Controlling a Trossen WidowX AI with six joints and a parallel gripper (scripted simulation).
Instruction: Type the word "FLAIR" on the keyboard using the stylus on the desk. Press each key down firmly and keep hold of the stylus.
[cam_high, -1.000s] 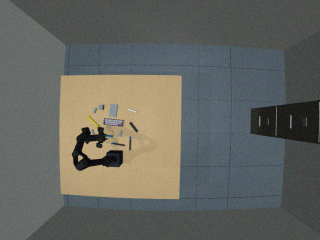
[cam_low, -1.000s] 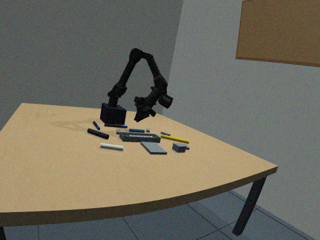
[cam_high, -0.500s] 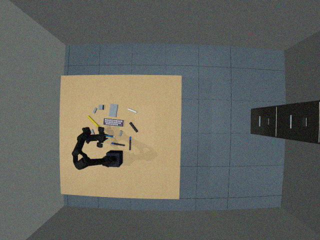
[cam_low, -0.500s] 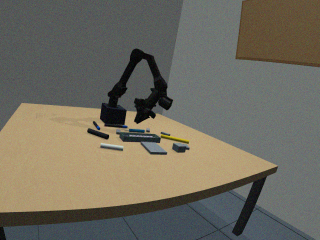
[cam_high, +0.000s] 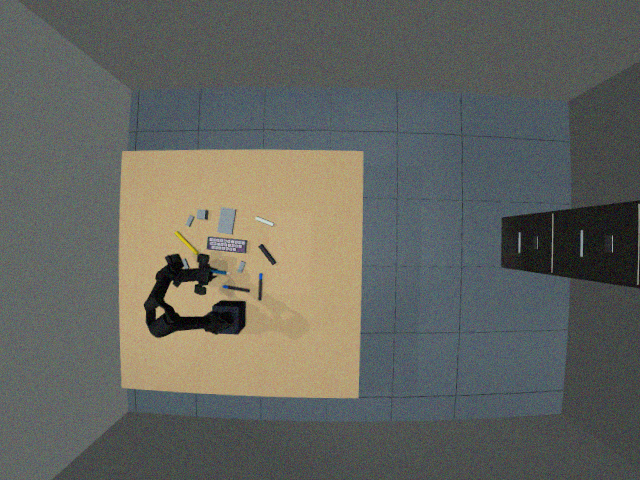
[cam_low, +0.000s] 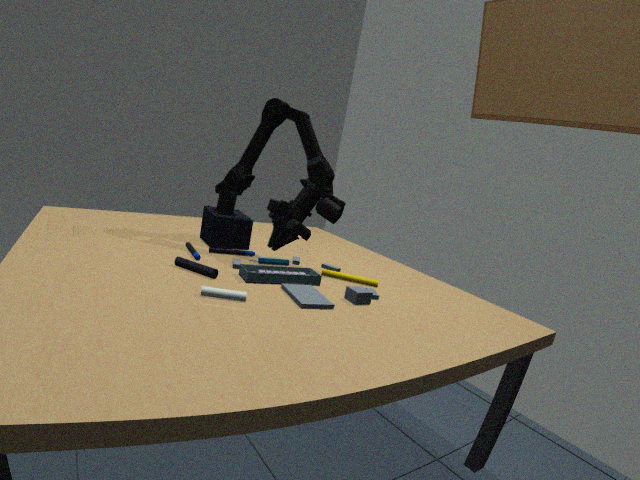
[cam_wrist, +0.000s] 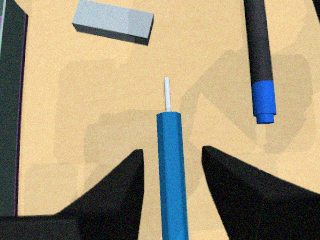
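My gripper tip is now 4 cm above the blue stylus and 2 cm to the left of it. The rest, counted from my gripper tip: black cylinder 24 cm to the right, 11 cm ahead, 3 cm below; then yellow cylinder 19 cm to the left, 14 cm ahead, 4 cm below; then small grey block 11 cm to the right, 4 cm below, 3 cm ahead.
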